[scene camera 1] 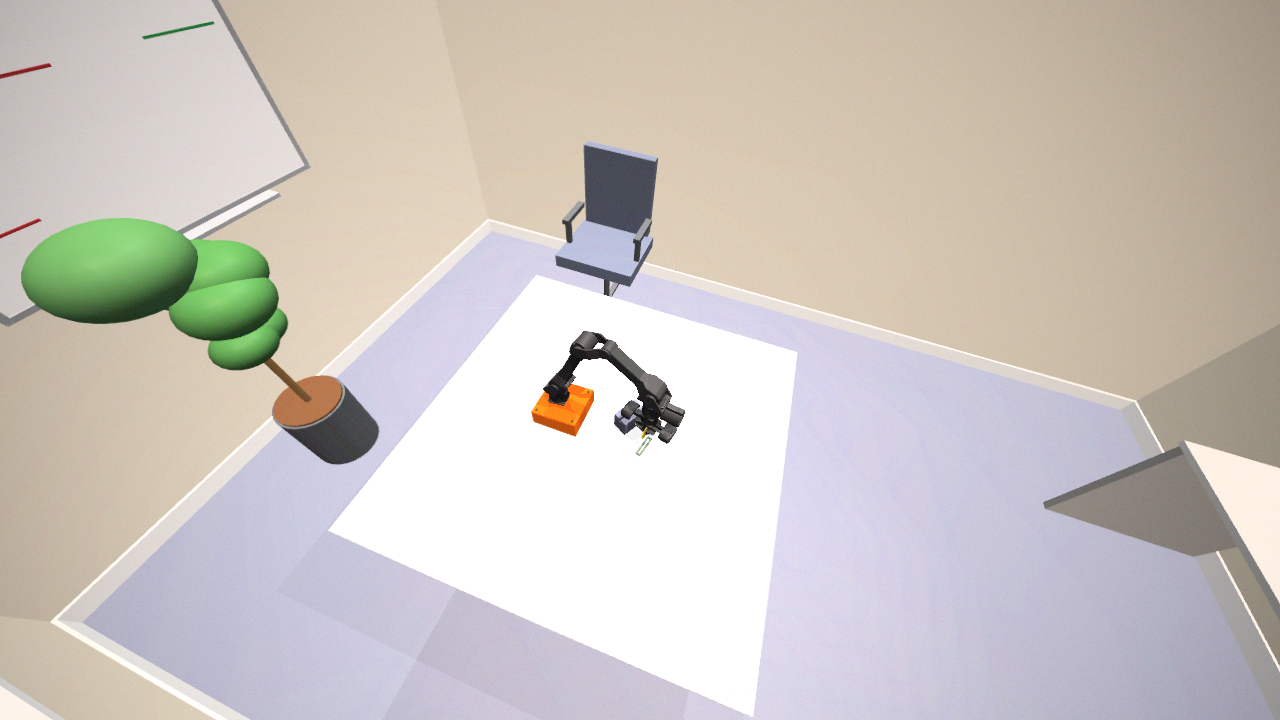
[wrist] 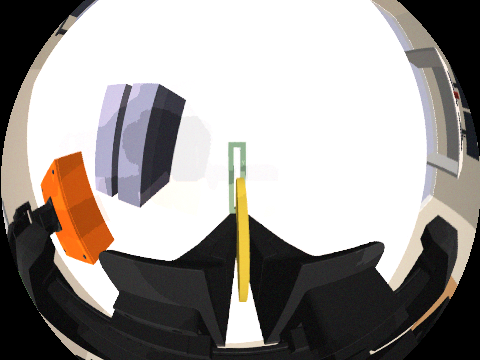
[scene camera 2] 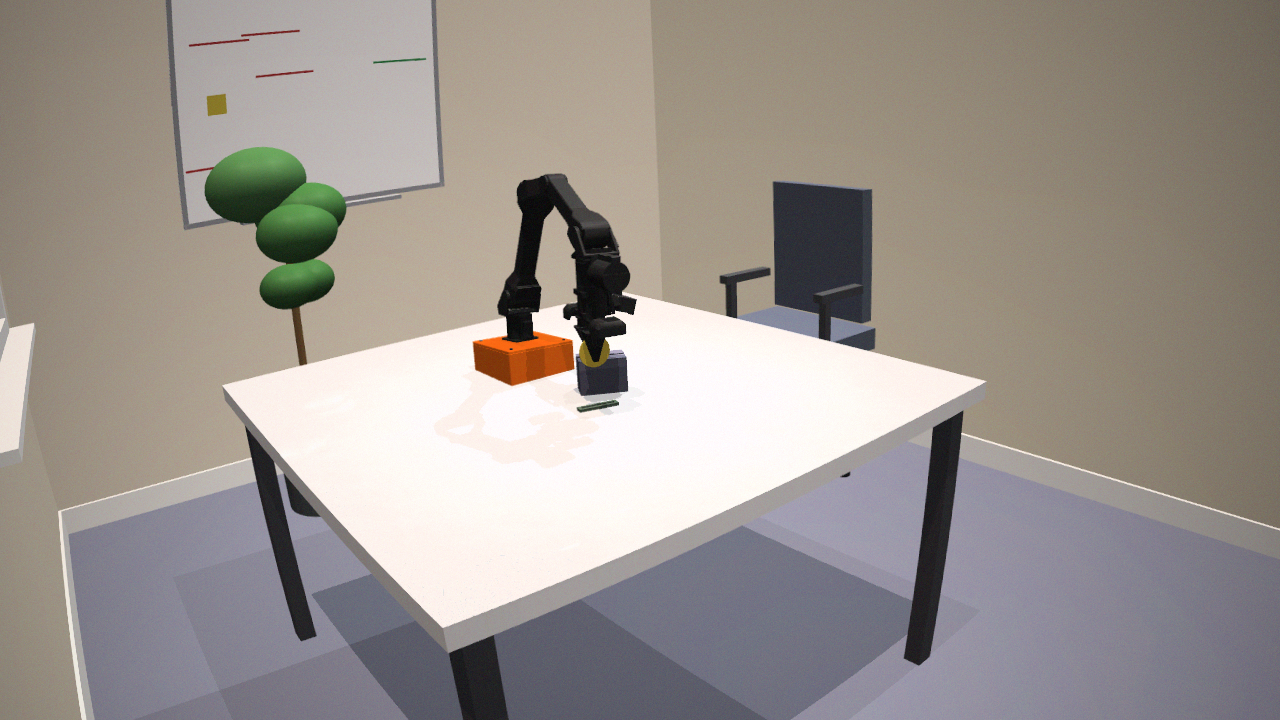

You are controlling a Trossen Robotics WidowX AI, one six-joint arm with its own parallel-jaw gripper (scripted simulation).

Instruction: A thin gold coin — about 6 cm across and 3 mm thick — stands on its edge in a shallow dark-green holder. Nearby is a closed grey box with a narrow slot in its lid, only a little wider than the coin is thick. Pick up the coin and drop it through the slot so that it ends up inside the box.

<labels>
my gripper: holds a gold coin (wrist: 242, 258)
</labels>
